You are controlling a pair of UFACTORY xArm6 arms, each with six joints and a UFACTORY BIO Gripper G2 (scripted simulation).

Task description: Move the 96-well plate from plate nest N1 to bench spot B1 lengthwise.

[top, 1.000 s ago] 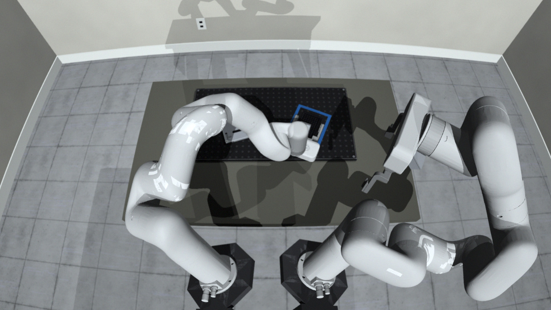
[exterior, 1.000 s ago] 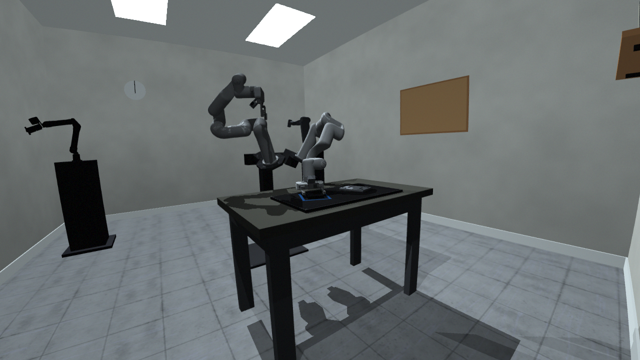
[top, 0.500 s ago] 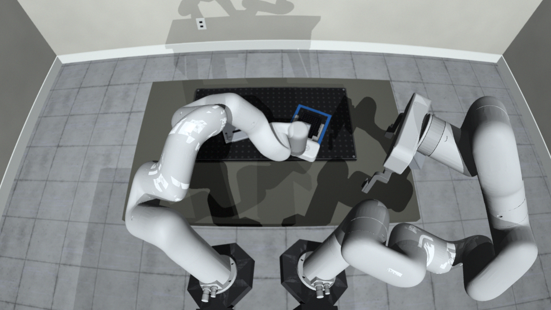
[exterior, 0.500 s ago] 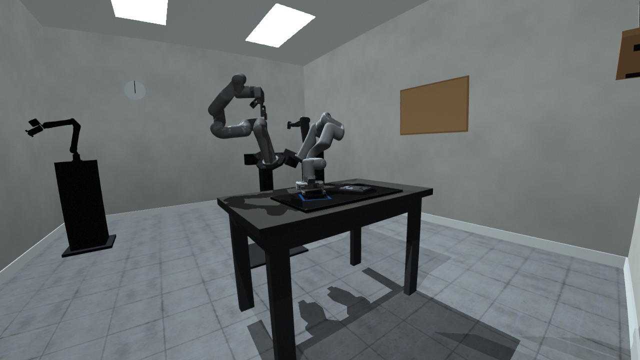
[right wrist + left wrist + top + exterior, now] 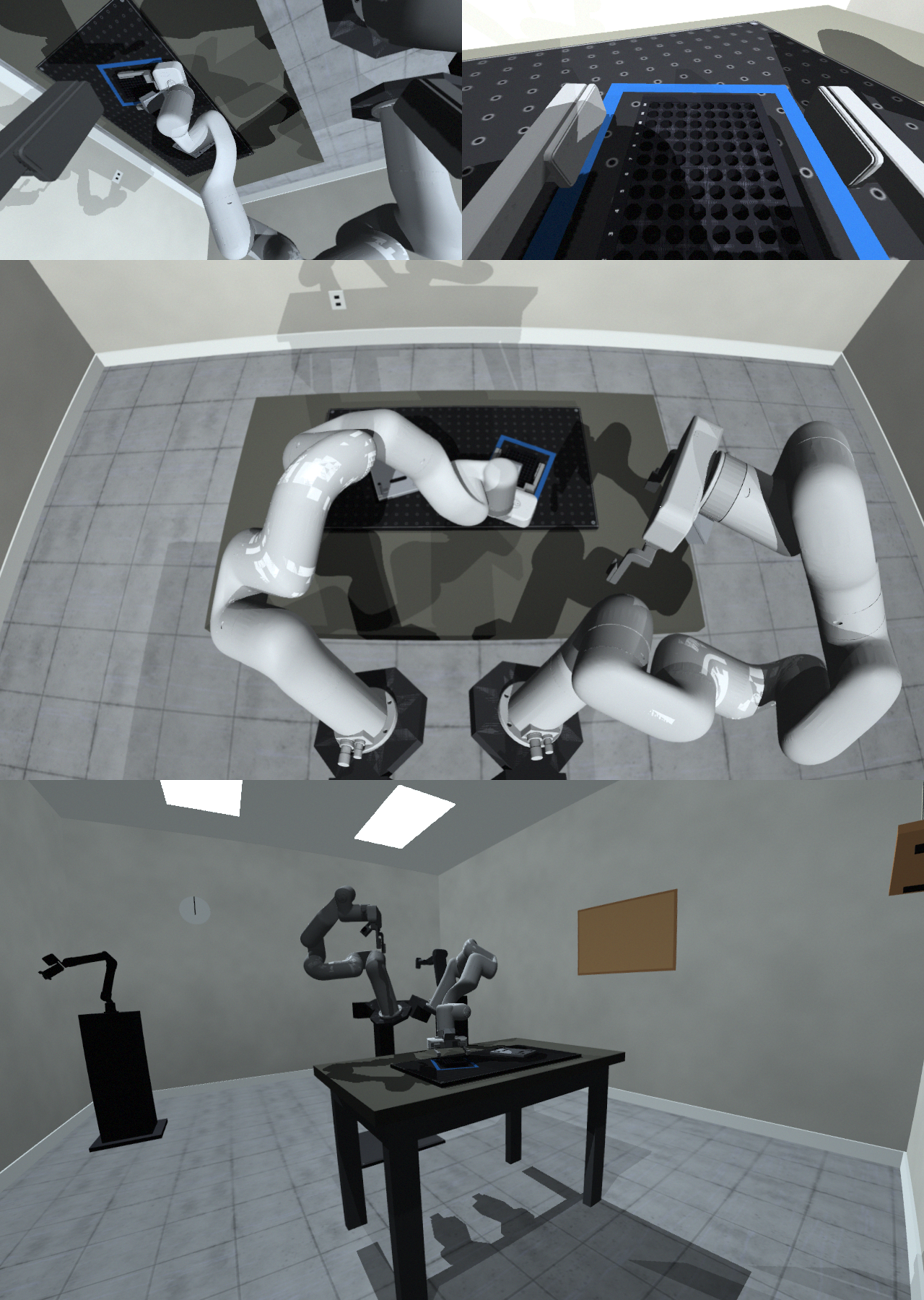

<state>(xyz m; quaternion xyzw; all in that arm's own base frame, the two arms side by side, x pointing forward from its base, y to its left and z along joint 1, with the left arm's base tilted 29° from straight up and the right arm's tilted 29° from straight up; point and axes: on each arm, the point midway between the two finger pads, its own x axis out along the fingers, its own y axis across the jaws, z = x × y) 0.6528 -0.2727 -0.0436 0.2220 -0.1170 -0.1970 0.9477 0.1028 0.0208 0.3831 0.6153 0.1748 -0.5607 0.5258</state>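
Note:
Right now the black 96-well plate is 30 mm below my left hand. Round my left hand: grey plate nest N1: 300 mm to the left, 30 mm below, 20 mm ahead.

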